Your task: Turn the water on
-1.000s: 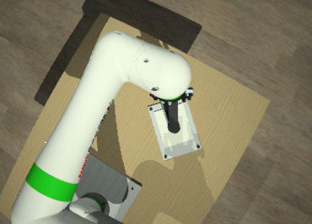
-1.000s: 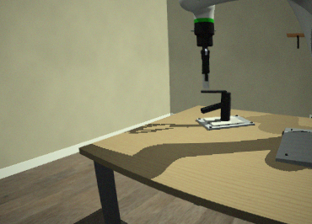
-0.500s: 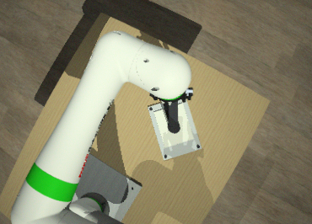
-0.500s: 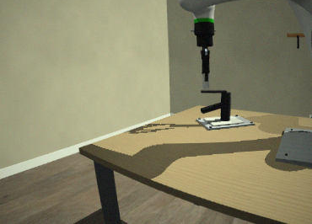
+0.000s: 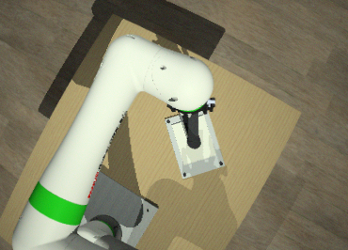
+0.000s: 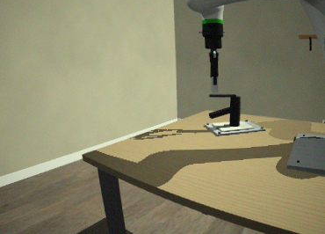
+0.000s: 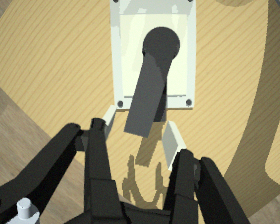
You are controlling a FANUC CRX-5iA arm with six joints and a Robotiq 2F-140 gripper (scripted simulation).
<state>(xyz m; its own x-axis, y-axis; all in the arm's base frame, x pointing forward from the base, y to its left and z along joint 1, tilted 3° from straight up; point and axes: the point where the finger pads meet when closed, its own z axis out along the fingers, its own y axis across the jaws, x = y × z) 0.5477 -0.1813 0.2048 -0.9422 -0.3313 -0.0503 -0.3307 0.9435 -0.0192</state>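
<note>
The lever is 4 cm behind my hand, 1 cm to the right of it and 5 cm below it. Also, from my hand: black tap 6 cm behind, 2 cm to the right, 10 cm below.
</note>
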